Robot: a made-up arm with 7 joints.
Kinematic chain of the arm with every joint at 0, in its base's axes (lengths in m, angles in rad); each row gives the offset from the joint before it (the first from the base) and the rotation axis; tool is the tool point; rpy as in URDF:
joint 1: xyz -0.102 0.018 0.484 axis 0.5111 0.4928 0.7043
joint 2: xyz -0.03 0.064 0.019 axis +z
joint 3: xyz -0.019 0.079 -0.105 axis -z
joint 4: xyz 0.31 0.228 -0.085 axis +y
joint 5: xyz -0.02 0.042 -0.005 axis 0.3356 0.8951 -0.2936
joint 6: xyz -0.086 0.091 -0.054 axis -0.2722 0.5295 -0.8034
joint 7: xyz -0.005 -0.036 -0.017 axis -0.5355 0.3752 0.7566
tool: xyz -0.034 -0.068 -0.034 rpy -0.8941 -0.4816 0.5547
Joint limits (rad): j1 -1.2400..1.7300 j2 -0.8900..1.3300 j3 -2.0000..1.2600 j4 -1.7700..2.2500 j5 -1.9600..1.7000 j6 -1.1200..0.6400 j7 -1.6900..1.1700
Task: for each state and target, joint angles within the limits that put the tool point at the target. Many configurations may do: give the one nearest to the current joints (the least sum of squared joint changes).
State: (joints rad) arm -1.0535 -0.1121 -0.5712 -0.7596 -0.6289 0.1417 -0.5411
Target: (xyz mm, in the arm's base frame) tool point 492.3 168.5 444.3
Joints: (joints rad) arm -0.8448 -0.2345 -0.5289 -1.5269 -1.3349 -0.1563 -0.7235
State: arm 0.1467 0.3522 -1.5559 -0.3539 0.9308 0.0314 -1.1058
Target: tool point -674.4 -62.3 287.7
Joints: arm 0.4400 0.6161 -1.6091 -0.7085 0.7298 -0.0817 -1.3072
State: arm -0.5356 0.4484 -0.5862 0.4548 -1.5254 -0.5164 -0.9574
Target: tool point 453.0 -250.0 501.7
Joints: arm -1.2400 -0.2476 -0.0922 0.2509 -1.7026 -0.5456 -1.0215
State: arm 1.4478 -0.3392 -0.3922 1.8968 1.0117 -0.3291 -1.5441
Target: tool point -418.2 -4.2 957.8
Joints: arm 1.5620 0.0444 -0.7148 1.4874 0.3814 -0.3847 -1.3038
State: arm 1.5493 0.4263 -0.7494 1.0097 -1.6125 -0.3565 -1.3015
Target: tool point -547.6 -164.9 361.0
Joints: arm 0.9773 1.0443 -1.3441 1.2736 -1.3279 -0.1501 -1.2538
